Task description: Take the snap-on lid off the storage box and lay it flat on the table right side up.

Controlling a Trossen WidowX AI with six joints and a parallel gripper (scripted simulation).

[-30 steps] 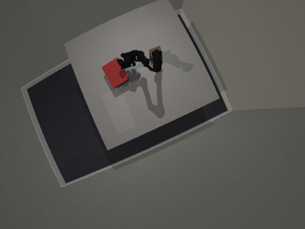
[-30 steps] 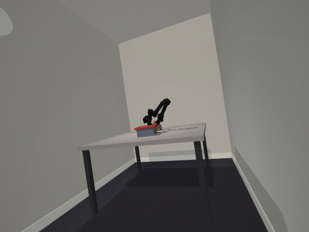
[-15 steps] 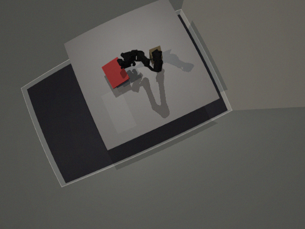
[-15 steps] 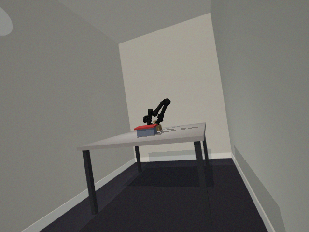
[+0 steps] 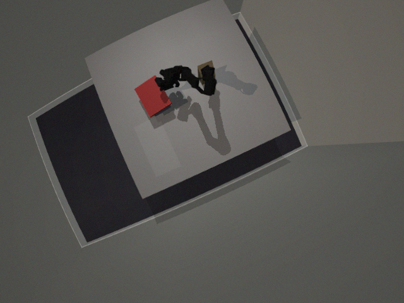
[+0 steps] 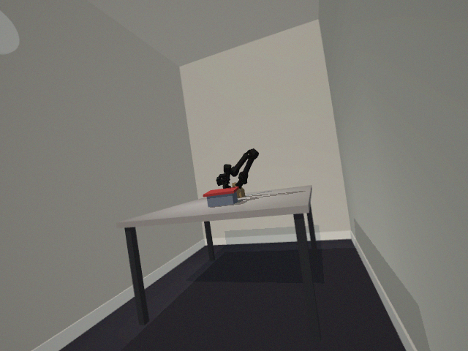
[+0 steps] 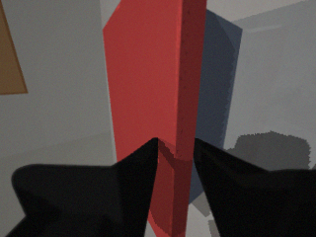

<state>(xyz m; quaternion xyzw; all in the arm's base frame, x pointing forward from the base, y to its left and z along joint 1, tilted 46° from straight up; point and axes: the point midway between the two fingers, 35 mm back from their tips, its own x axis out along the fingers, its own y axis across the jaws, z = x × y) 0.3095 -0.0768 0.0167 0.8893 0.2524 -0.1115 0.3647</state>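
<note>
The red lid lies 80 mm ahead of my gripper tip. Also, from my gripper tip: storage box: 80 mm ahead, 60 mm below.
</note>
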